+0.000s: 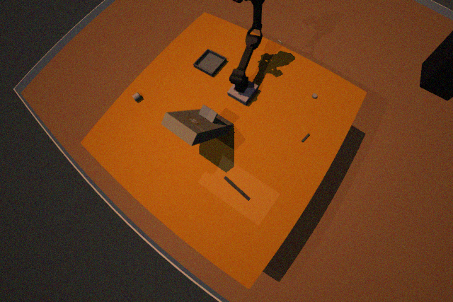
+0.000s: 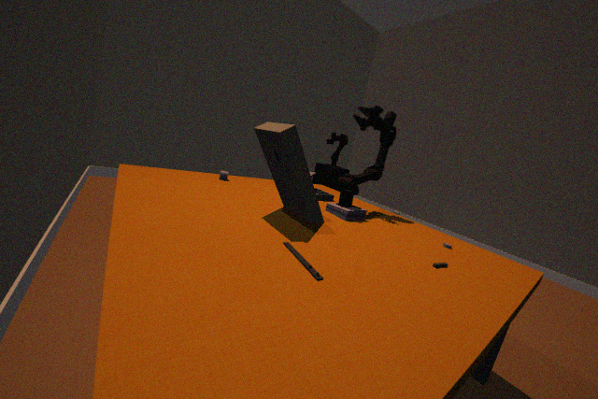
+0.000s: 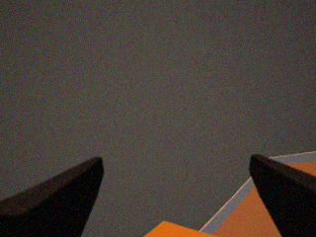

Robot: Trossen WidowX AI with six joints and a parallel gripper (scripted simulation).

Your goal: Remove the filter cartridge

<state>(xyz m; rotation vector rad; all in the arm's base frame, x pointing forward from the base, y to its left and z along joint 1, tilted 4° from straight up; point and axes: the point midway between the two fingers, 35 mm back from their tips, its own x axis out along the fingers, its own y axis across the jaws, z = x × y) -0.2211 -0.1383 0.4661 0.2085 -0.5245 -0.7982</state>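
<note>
The round filter cartridge lies 56 cm ahead of my gripper tip, 15 cm to the left of it and 28 cm below it. Also, from my gripper tip: service panel (52 cm ahead, 15 cm to the left, 36 cm below); tray (9 cm ahead, 7 cm to the right, 50 cm below); short dark piece (30 cm ahead, 64 cm to the left, 51 cm below).
</note>
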